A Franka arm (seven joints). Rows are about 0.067 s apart.
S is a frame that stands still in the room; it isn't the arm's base.
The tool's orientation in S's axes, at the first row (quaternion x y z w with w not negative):
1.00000 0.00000 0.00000 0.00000
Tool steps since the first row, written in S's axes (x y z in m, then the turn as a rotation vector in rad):
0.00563 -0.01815 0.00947 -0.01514 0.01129 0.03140
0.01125 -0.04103 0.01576 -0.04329 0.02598 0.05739
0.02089 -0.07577 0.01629 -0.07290 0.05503 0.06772
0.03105 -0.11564 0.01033 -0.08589 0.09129 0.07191
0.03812 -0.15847 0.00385 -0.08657 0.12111 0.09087
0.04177 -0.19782 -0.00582 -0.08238 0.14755 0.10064
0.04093 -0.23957 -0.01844 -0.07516 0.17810 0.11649
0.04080 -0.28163 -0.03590 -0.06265 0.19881 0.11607
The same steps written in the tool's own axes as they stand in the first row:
0.00563 0.01815 -0.00947 -0.01514 -0.01129 -0.03140
0.01125 0.04103 -0.01576 -0.04329 -0.02598 -0.05739
0.02089 0.07577 -0.01629 -0.07290 -0.05503 -0.06772
0.03105 0.11564 -0.01033 -0.08589 -0.09129 -0.07191
0.03812 0.15847 -0.00385 -0.08657 -0.12111 -0.09087
0.04177 0.19782 0.00582 -0.08238 -0.14755 -0.10064
0.04093 0.23957 0.01844 -0.07516 -0.17810 -0.11649
0.04080 0.28163 0.03590 -0.06265 -0.19881 -0.11607

